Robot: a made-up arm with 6 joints.
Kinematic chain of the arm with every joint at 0, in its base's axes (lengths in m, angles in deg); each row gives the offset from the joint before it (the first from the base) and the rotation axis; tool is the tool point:
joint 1: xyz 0 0 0.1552 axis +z
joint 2: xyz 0 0.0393 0 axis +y
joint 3: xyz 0 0 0.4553 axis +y
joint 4: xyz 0 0 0.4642 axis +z
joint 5: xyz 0 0 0 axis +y
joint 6: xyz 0 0 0.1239 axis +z
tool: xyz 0 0 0
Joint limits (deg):
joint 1: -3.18..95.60
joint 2: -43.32..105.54
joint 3: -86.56..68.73
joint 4: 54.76..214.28
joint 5: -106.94..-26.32
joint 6: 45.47..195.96
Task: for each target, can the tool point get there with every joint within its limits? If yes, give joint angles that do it. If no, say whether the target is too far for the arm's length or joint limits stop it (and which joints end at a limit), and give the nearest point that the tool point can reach.
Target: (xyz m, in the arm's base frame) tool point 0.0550 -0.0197 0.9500
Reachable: yes | joints 72.91 39.61 -68.98 69.00 -57.60 155.34
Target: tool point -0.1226 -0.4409 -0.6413
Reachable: no: joint limits stop it (at a limit: joint 1, joint 2, joint 3) | nearest point 0.3907 -0.0589 -0.4621 | short by 0.664 m
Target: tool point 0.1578 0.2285 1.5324
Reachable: no: too far | nearest point 0.1162 0.1683 1.1695 | short by 0.370 m
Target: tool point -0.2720 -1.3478 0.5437
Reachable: no: too far | nearest point -0.1763 -0.8737 0.5176 | short by 0.484 m
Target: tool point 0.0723 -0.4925 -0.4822
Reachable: no: joint limits stop it (at a limit: joint 1, joint 2, joint 3) | nearest point 0.4081 -0.0831 -0.4388 | short by 0.531 m
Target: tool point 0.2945 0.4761 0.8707
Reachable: yes | joints 66.89 42.74 -9.43 87.69 -95.28 128.34
